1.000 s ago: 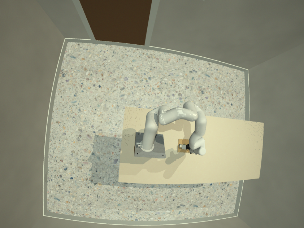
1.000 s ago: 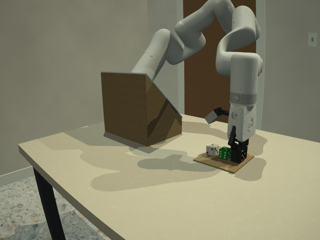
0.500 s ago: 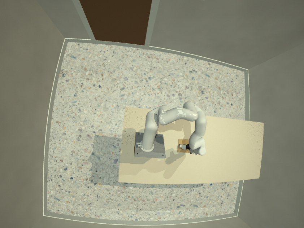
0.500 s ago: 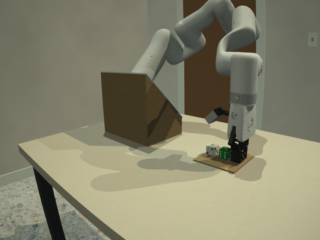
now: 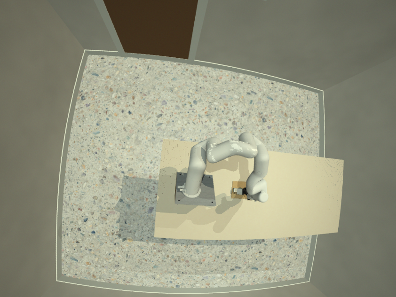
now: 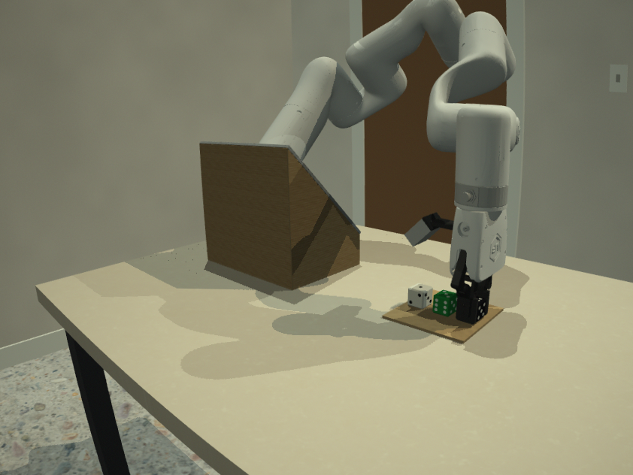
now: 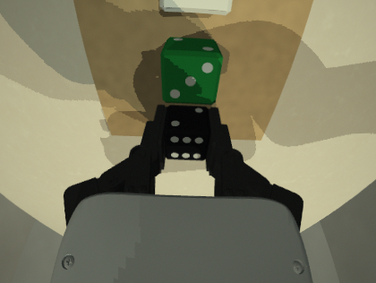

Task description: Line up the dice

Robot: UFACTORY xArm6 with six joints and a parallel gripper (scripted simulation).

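Now: the black die 1 cm below my hand. The rest, counted from my hand: white die: 9 cm behind, 1 cm to the left, 1 cm below; then green die: 5 cm behind, 1 cm to the left, 1 cm below; then brown mat: 5 cm behind, 3 cm below, 1 cm to the left.
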